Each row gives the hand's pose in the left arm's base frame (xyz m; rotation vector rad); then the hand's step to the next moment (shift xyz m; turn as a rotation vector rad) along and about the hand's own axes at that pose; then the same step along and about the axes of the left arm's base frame.
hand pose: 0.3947 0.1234 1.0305 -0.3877 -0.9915 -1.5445
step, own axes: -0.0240 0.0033 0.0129 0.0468 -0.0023 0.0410
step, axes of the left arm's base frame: 0.0053 0.0255 -0.0087 -0.0252 0.0010 0.0569
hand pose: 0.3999 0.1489 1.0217 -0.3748 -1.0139 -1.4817
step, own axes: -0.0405 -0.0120 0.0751 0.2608 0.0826 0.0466
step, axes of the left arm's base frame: -0.0271 0.0814 0.0078 0.0069 -0.1206 0.2499
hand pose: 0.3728 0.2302 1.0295 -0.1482 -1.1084 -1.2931
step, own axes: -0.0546 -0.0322 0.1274 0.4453 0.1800 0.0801
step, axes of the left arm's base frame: -0.0914 0.1085 0.0110 0.0431 -0.1923 0.4453
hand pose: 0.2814 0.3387 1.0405 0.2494 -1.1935 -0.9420
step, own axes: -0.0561 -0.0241 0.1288 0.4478 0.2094 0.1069
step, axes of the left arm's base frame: -0.1270 0.0647 -0.0025 0.0343 -0.1681 0.4758
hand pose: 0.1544 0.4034 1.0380 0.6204 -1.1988 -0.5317
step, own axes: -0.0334 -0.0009 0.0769 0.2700 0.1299 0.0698
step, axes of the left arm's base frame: -0.0831 0.0097 -0.0051 0.0158 -0.0996 0.2906
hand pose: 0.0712 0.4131 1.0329 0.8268 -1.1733 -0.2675
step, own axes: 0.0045 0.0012 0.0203 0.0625 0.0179 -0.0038
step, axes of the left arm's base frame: -0.0166 -0.0106 0.0069 0.0241 -0.0228 0.0560
